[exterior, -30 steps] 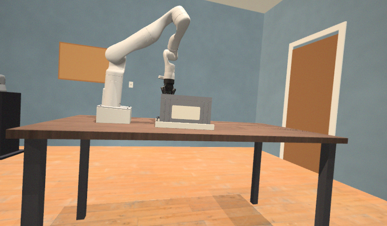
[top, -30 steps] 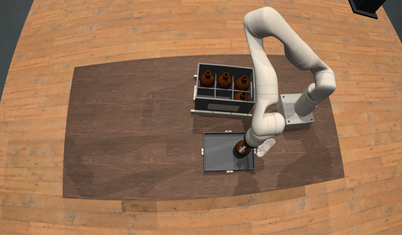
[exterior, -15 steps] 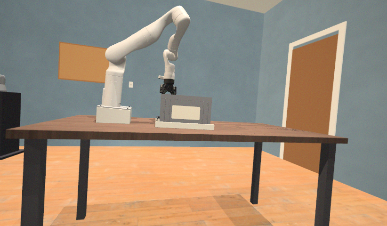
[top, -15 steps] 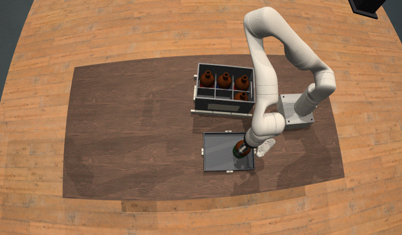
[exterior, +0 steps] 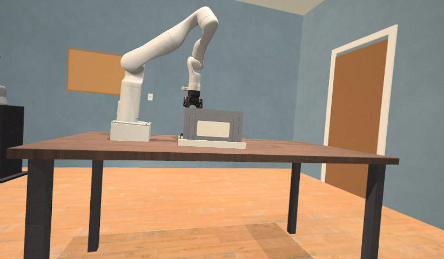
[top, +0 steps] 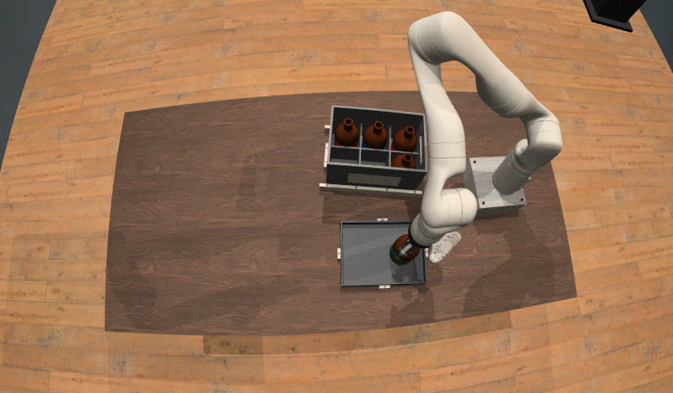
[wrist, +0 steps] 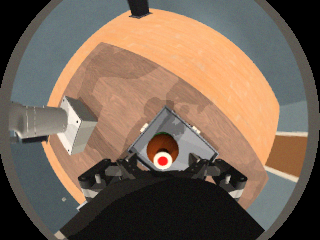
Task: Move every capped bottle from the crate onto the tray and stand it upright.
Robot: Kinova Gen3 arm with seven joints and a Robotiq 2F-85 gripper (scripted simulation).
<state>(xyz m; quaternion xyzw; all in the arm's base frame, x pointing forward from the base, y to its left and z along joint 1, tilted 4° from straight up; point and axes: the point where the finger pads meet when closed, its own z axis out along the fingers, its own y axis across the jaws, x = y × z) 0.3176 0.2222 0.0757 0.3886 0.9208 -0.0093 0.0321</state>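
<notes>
The capped bottle is 8 cm below my hand. Also, from my hand: grey tray (6 cm ahead, 15 cm below); crate (10 cm ahead, 29 cm to the right, 8 cm below).
</notes>
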